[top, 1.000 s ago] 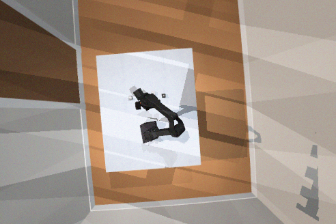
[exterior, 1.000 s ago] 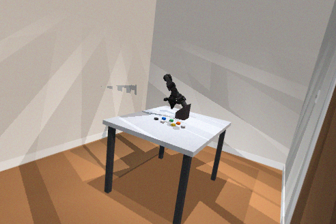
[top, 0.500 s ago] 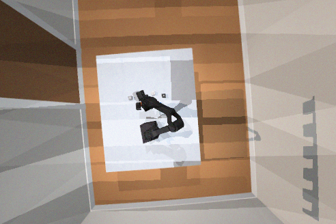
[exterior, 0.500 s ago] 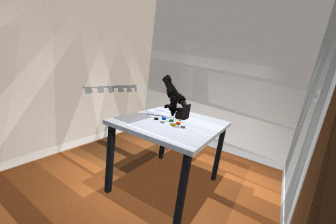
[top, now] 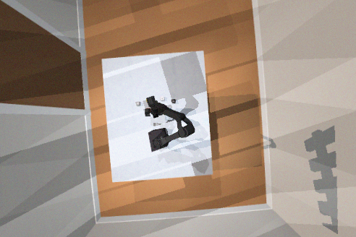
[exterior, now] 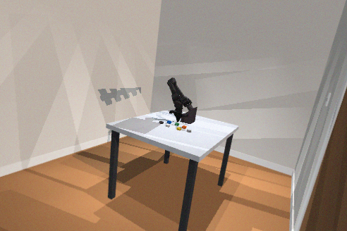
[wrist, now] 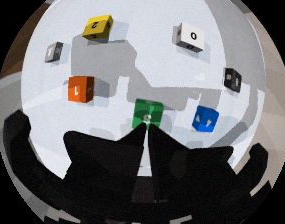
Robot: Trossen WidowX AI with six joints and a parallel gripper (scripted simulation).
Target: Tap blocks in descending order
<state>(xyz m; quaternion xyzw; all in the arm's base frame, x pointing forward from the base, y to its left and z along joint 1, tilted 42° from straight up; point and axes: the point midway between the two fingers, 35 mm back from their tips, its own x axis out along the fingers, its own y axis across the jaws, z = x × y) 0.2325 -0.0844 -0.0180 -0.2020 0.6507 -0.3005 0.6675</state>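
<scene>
Right now my gripper tip is 20 mm above the green block. The rest, counted from my gripper tip: orange block (90 mm to the left, 40 mm ahead, 20 mm below); blue block (90 mm to the right, 20 mm below); small pale block (110 mm ahead, 50 mm to the right, 20 mm below).
</scene>
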